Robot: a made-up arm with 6 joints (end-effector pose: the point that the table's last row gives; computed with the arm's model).
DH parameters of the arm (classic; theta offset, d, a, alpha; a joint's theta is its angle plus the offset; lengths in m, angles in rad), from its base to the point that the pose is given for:
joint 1: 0 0.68 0.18 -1.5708
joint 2: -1.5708 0 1.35 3.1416
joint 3: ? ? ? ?
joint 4: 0 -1.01 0 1.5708
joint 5: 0 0 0 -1.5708
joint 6: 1.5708 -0.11 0 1.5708
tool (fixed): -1.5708 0 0 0
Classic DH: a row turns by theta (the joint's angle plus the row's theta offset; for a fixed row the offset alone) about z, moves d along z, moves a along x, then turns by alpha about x.
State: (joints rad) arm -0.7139 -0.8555 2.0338 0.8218 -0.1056 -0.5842
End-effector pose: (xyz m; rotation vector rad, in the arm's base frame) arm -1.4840 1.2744 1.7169 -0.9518 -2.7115 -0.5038
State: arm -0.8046 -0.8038 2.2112 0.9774 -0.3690 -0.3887
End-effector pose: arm -1.3485 1.3539 1.6405 -0.8249 -2.6875 -1.0450
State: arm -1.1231 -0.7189 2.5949 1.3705 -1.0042 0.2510
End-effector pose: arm -0.8359 1.5305 1.3930 0.2391 2.1755 2.1824
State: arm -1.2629 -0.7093 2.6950 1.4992 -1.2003 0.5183
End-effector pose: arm -0.6062 1.5687 1.3036 0.0283 1.8869 2.4212
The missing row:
joint 3: 0 0 0.14 -1.5708
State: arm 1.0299 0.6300 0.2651 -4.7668 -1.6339 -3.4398
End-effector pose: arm 1.1033 1.6239 1.5381 1.4577 -0.4422 -0.5180
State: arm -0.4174 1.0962 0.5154 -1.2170 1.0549 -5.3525
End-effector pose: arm 2.1261 -1.0410 0.8577 -0.0114 0.0356 -1.3717
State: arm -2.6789 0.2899 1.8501 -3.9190 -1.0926 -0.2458
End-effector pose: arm -0.3595 -0.1028 3.0364 0.5050 -0.2760 1.2698
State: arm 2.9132 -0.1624 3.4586 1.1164 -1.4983 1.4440
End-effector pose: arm 0.8981 -0.1075 1.4612 0.7968 0.0366 1.1234
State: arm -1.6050 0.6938 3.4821 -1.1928 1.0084 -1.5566
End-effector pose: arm -0.0858 0.0226 1.9241 -0.3576 -0.5834 2.4057
